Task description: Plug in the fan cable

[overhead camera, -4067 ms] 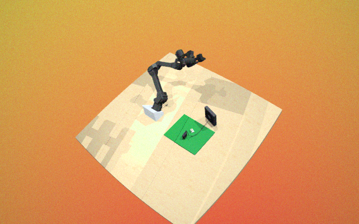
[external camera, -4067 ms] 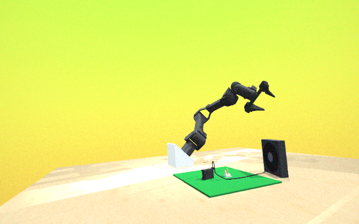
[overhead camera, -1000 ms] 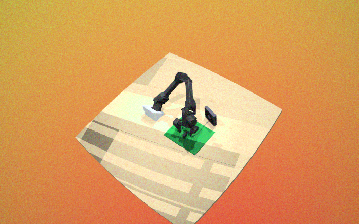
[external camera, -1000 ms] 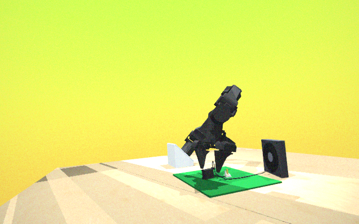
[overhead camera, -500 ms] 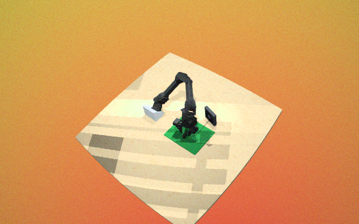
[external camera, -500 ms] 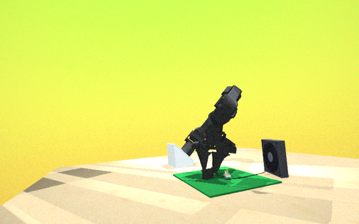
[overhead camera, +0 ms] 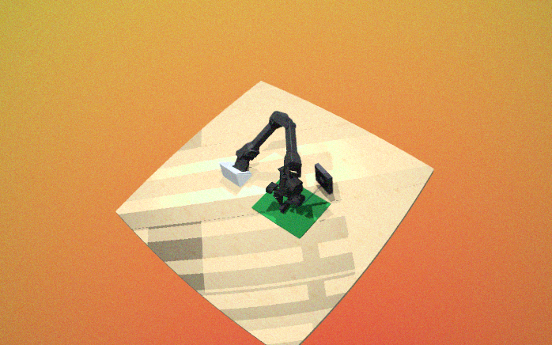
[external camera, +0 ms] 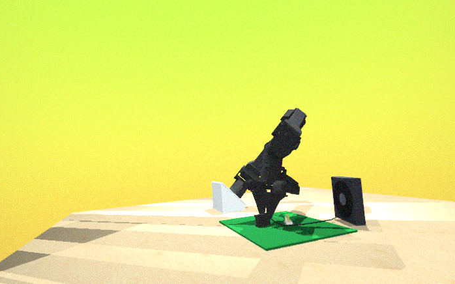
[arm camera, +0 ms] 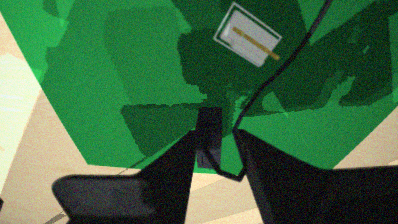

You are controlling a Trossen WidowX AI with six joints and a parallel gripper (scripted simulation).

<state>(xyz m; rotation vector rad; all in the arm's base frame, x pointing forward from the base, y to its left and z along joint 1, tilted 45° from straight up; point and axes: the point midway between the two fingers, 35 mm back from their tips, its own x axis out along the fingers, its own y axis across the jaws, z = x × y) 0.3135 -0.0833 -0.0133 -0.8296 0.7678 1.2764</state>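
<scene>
The green board lies 10 mm ahead of my gripper tip, 30 mm to the left of it and 40 mm below it. The rest, counted from my gripper tip: dark fan plug: 10 mm to the right; black fan: 90 mm ahead, 200 mm to the left, 30 mm above; white four-pin header: 20 mm ahead, 60 mm to the left, 20 mm below.
</scene>
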